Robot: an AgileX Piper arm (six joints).
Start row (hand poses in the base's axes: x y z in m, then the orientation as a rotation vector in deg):
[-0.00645, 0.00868, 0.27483, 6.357, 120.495, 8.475]
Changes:
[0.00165, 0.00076, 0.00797, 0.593, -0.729, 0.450]
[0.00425, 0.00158, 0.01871, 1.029, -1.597, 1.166]
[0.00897, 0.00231, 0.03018, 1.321, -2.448, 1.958]
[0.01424, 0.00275, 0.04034, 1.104, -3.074, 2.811]
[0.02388, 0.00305, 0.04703, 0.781, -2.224, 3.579]
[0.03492, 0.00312, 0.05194, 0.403, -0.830, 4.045]
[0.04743, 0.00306, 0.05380, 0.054, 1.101, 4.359]
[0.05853, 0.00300, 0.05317, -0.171, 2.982, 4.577]
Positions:
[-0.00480, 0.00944, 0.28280, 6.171, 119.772, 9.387]
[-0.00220, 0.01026, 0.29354, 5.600, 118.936, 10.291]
[0.00252, 0.01099, 0.30501, 4.868, 118.126, 11.085]
[0.00779, 0.01143, 0.31517, 3.795, 117.570, 11.376]
[0.01743, 0.01173, 0.32186, 2.874, 118.484, 11.481]
[0.02847, 0.01180, 0.32677, 2.276, 119.923, 11.338]
[0.04098, 0.01174, 0.32863, 1.893, 121.888, 11.123]
[0.05208, 0.01168, 0.32800, 1.676, 123.791, 10.978]

